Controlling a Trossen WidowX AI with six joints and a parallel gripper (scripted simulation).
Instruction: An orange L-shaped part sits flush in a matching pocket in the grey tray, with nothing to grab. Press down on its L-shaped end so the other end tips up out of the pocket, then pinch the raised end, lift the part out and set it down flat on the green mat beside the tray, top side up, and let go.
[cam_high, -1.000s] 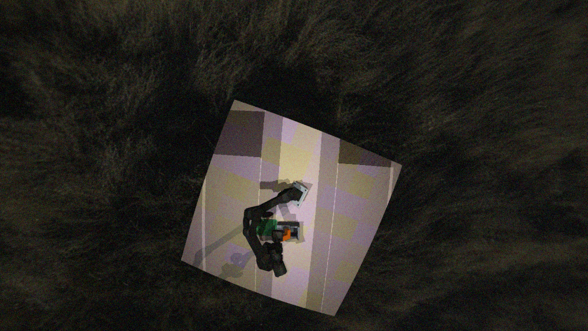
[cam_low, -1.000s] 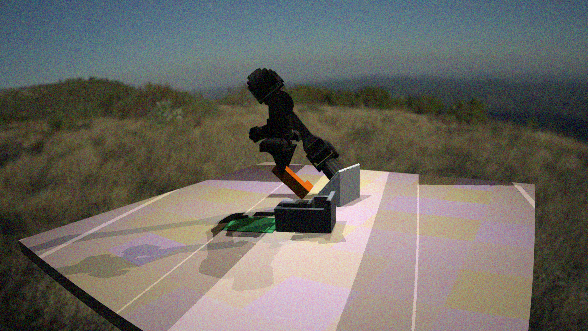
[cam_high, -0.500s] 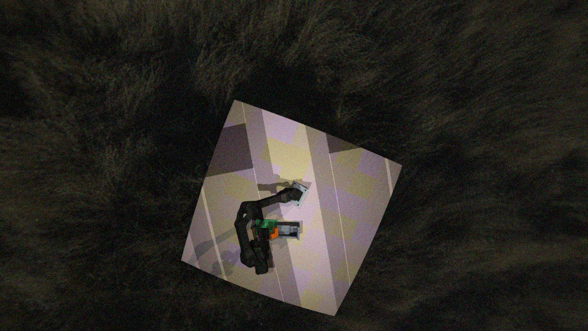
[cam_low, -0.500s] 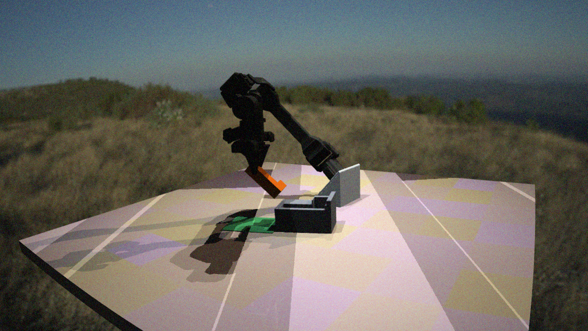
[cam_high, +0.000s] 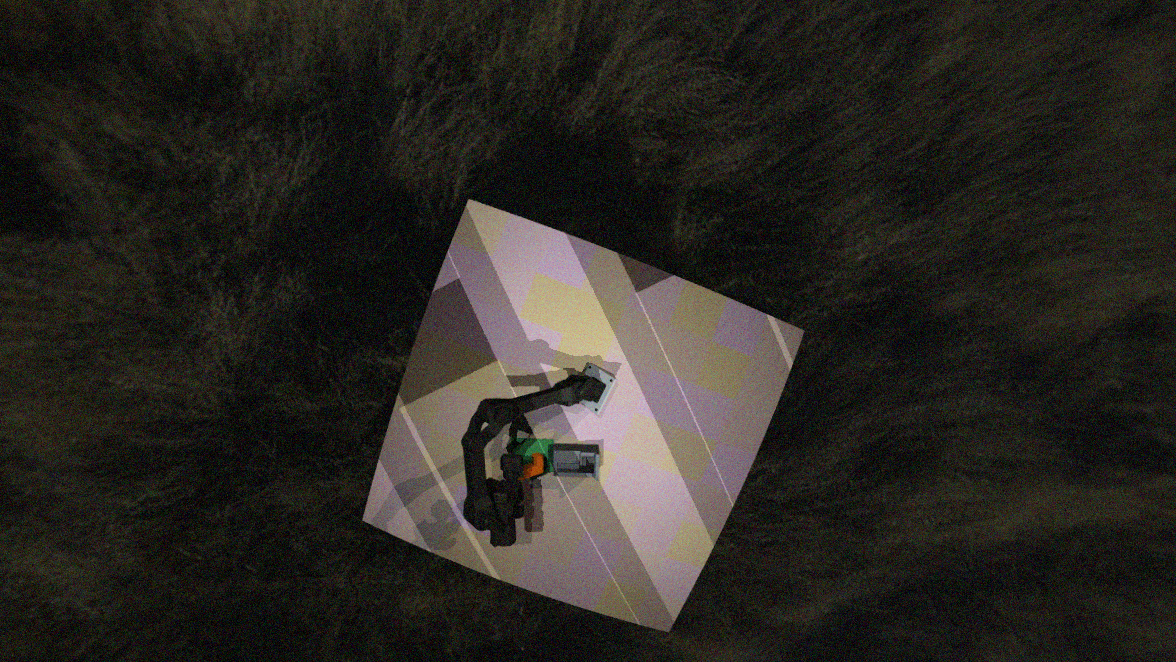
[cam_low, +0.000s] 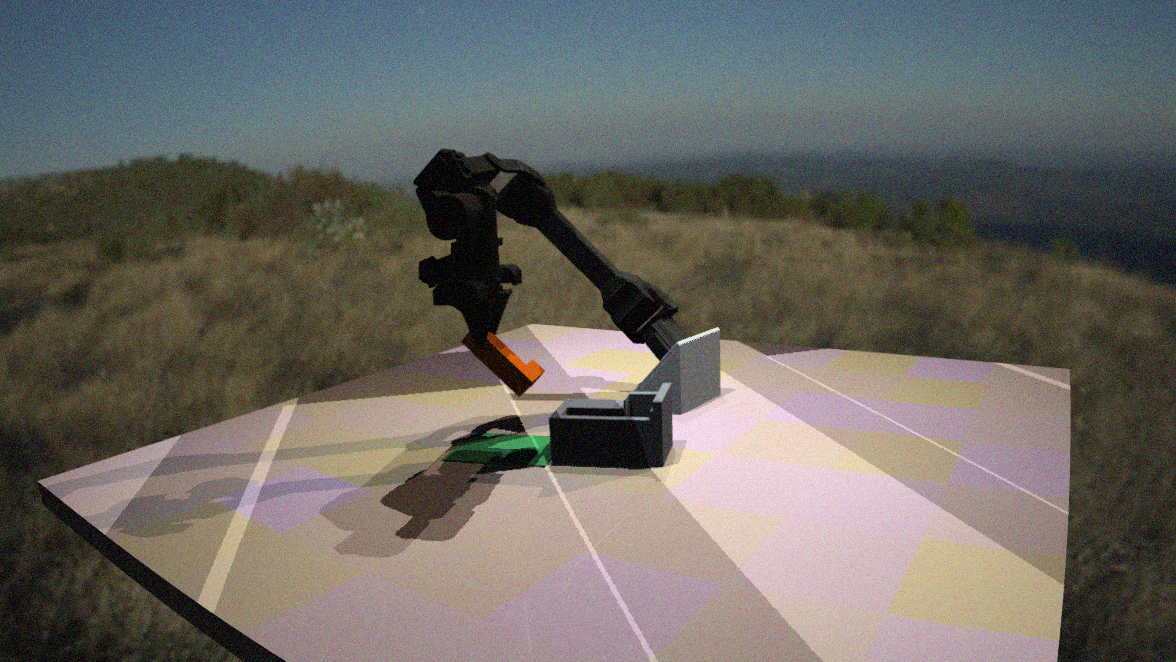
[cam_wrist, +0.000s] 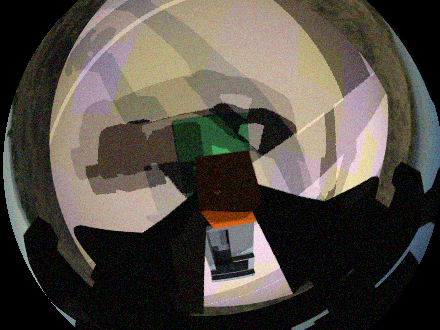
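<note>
The green mat lies 1 cm behind my gripper tip, 2 cm to the left of it and 17 cm below it. Round my gripper tip: orange L-shaped part 3 cm behind, 2 cm to the left, 3 cm below.
</note>
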